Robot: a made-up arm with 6 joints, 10 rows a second.
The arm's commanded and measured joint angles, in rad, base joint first. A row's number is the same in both.
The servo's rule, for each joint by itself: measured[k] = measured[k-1] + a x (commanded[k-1-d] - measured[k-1]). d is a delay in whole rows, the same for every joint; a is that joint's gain. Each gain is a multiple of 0.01, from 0.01 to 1. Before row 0 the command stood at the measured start. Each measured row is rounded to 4 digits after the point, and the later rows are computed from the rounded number. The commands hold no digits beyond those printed.
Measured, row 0:
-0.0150 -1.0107 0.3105 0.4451 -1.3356 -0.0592
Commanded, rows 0 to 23:
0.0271 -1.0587 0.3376 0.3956 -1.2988 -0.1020
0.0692 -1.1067 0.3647 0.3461 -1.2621 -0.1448
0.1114 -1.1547 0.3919 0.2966 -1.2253 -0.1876
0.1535 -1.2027 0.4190 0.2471 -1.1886 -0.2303
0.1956 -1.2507 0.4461 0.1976 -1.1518 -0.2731
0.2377 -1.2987 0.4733 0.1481 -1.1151 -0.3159
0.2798 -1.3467 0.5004 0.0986 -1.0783 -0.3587
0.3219 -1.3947 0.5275 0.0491 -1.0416 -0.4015
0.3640 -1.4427 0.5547 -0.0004 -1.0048 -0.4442
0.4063 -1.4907 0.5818 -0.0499 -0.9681 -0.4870
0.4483 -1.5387 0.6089 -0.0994 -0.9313 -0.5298
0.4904 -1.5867 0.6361 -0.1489 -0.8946 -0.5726
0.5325 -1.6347 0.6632 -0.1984 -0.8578 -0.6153
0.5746 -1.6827 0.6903 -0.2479 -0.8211 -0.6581
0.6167 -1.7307 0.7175 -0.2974 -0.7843 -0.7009
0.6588 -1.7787 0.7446 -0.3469 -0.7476 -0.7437
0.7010 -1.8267 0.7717 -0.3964 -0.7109 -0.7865
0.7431 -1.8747 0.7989 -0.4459 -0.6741 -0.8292
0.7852 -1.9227 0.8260 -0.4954 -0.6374 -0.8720
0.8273 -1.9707 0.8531 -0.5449 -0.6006 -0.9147
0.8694 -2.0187 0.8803 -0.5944 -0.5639 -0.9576
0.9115 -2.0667 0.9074 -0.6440 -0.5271 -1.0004
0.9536 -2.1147 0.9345 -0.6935 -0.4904 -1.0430
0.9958 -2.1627 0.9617 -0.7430 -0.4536 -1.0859
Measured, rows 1 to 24:
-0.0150 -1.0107 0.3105 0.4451 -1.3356 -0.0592
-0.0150 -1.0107 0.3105 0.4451 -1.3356 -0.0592
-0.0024 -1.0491 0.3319 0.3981 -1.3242 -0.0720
0.0191 -1.0952 0.3578 0.3487 -1.3049 -0.0938
0.0468 -1.1428 0.3847 0.2992 -1.2802 -0.1219
0.0788 -1.1907 0.4118 0.2497 -1.2518 -0.1544
0.1138 -1.2387 0.4389 0.2002 -1.2208 -0.1900
0.1510 -1.2867 0.4661 0.1507 -1.1880 -0.2278
0.1896 -1.3347 0.4932 0.1012 -1.1540 -0.2671
0.2293 -1.3827 0.5203 0.0517 -1.1192 -0.3074
0.2697 -1.4307 0.5475 0.0022 -1.0837 -0.3484
0.3107 -1.4787 0.5746 -0.0473 -1.0479 -0.3900
0.3520 -1.5267 0.6017 -0.0968 -1.0118 -0.4319
0.3935 -1.5747 0.6289 -0.1463 -0.9755 -0.4741
0.4352 -1.6227 0.6560 -0.1958 -0.9390 -0.5165
0.4770 -1.6707 0.6831 -0.2453 -0.9025 -0.5590
0.5189 -1.7187 0.7103 -0.2948 -0.8659 -0.6016
0.5609 -1.7667 0.7374 -0.3443 -0.8292 -0.6442
0.6029 -1.8147 0.7645 -0.3938 -0.7925 -0.6869
0.6450 -1.8627 0.7917 -0.4433 -0.7558 -0.7296
0.6871 -1.9107 0.8188 -0.4928 -0.7191 -0.7723
0.7292 -1.9587 0.8459 -0.5423 -0.6824 -0.8150
0.7713 -2.0067 0.8731 -0.5918 -0.6457 -0.8578
0.8134 -2.0547 0.9002 -0.6414 -0.6089 -0.9006
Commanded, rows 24 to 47:
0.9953 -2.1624 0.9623 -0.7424 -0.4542 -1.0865
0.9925 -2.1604 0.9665 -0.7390 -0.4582 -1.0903
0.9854 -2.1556 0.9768 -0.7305 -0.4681 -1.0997
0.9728 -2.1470 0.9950 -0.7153 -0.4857 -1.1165
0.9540 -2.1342 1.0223 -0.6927 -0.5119 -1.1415
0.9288 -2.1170 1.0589 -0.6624 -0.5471 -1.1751
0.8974 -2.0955 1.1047 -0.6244 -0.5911 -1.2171
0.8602 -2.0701 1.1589 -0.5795 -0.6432 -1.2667
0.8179 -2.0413 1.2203 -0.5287 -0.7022 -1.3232
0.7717 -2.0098 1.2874 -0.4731 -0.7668 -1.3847
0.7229 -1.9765 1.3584 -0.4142 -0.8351 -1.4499
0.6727 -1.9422 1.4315 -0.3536 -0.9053 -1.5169
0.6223 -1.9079 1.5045 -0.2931 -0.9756 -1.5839
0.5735 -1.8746 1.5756 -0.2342 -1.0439 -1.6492
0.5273 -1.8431 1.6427 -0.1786 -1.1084 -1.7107
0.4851 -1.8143 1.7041 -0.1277 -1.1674 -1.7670
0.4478 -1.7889 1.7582 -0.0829 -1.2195 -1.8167
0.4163 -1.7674 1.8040 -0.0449 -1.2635 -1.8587
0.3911 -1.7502 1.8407 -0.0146 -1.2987 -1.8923
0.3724 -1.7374 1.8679 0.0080 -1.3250 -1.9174
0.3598 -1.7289 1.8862 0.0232 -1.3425 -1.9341
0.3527 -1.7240 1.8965 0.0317 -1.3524 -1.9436
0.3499 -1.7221 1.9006 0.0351 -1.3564 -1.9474
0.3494 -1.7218 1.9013 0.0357 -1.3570 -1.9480
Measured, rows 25 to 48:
0.8555 -2.1027 0.9273 -0.6909 -0.5722 -0.9433
0.8976 -2.1507 0.9545 -0.7404 -0.5354 -0.9861
0.9269 -2.1601 0.9607 -0.7423 -0.5102 -1.0162
0.9466 -2.1603 0.9653 -0.7392 -0.4941 -1.0384
0.9582 -2.1565 0.9744 -0.7309 -0.4860 -1.0568
0.9626 -2.1489 0.9907 -0.7161 -0.4859 -1.0747
0.9600 -2.1371 1.0157 -0.6939 -0.4940 -1.0947
0.9506 -2.1210 1.0498 -0.6640 -0.5105 -1.1188
0.9346 -2.1006 1.0932 -0.6264 -0.5355 -1.1483
0.9123 -2.0762 1.1451 -0.5818 -0.5689 -1.1838
0.8840 -2.0483 1.2045 -0.5314 -0.6102 -1.2256
0.8503 -2.0175 1.2700 -0.4760 -0.6587 -1.2733
0.8121 -1.9847 1.3398 -0.4173 -0.7134 -1.3263
0.7703 -1.9507 1.4122 -0.3568 -0.7729 -1.3835
0.7259 -1.9165 1.4851 -0.2963 -0.8357 -1.4436
0.6802 -1.8830 1.5566 -0.2373 -0.9002 -1.5053
0.6343 -1.8511 1.6246 -0.1815 -0.9647 -1.5669
0.5895 -1.8217 1.6874 -0.1304 -1.0275 -1.6269
0.5470 -1.7955 1.7433 -0.0853 -1.0870 -1.6838
0.5078 -1.7730 1.7913 -0.0469 -1.1417 -1.7363
0.4728 -1.7548 1.8303 -0.0162 -1.1904 -1.7831
0.4427 -1.7409 1.8600 0.0068 -1.2321 -1.8234
0.4178 -1.7313 1.8807 0.0224 -1.2663 -1.8566
0.3983 -1.7255 1.8932 0.0312 -1.2930 -1.8827

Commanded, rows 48 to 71:
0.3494 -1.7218 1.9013 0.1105 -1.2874 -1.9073
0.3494 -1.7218 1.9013 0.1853 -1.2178 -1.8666
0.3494 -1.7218 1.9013 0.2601 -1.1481 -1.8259
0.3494 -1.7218 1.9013 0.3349 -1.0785 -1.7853
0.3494 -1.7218 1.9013 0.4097 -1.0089 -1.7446
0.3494 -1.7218 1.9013 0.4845 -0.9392 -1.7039
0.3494 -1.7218 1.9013 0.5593 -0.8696 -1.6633
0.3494 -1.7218 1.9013 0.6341 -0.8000 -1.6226
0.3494 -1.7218 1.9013 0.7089 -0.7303 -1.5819
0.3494 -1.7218 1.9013 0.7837 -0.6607 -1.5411
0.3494 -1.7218 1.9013 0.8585 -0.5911 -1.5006
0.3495 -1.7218 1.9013 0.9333 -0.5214 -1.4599
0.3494 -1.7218 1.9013 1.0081 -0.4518 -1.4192
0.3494 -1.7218 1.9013 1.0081 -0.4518 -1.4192
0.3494 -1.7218 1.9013 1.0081 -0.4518 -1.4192
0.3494 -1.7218 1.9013 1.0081 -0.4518 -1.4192
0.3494 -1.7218 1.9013 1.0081 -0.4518 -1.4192
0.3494 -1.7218 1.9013 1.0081 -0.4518 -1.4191
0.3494 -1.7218 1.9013 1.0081 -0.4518 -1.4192
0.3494 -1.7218 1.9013 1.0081 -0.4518 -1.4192
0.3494 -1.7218 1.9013 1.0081 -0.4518 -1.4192
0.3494 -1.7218 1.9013 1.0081 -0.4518 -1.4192
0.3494 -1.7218 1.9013 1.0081 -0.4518 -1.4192
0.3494 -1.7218 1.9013 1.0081 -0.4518 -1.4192
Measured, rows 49 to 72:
0.3838 -1.7228 1.8990 0.0349 -1.3127 -1.9021
0.3735 -1.7220 1.9008 0.0357 -1.3264 -1.9159
0.3663 -1.7218 1.9012 0.1068 -1.3143 -1.9133
0.3612 -1.7218 1.9013 0.1814 -1.2844 -1.8993
0.3577 -1.7218 1.9013 0.2562 -1.2421 -1.8773
0.3552 -1.7218 1.9013 0.3310 -1.1914 -1.8497
0.3535 -1.7218 1.9013 0.4058 -1.1348 -1.8182
0.3523 -1.7218 1.9013 0.4806 -1.0742 -1.7839
0.3514 -1.7218 1.9013 0.5554 -1.0108 -1.7477
0.3508 -1.7218 1.9013 0.6302 -0.9455 -1.7102
0.3504 -1.7218 1.9013 0.7050 -0.8788 -1.6717
0.3501 -1.7218 1.9013 0.7798 -0.8112 -1.6325
0.3499 -1.7218 1.9013 0.8546 -0.7430 -1.5929
0.3498 -1.7218 1.9013 0.9294 -0.6743 -1.5530
0.3497 -1.7218 1.9013 1.0042 -0.6053 -1.5129
0.3496 -1.7218 1.9013 1.0079 -0.5577 -1.4848
0.3495 -1.7218 1.9013 1.0081 -0.5249 -1.4651
0.3495 -1.7218 1.9013 1.0081 -0.5022 -1.4513
0.3495 -1.7218 1.9013 1.0081 -0.4866 -1.4417
0.3495 -1.7218 1.9013 1.0081 -0.4758 -1.4349
0.3495 -1.7218 1.9013 1.0081 -0.4684 -1.4302
0.3495 -1.7218 1.9013 1.0081 -0.4633 -1.4269
0.3495 -1.7218 1.9013 1.0081 -0.4597 -1.4246
0.3495 -1.7218 1.9013 1.0081 -0.4573 -1.4230

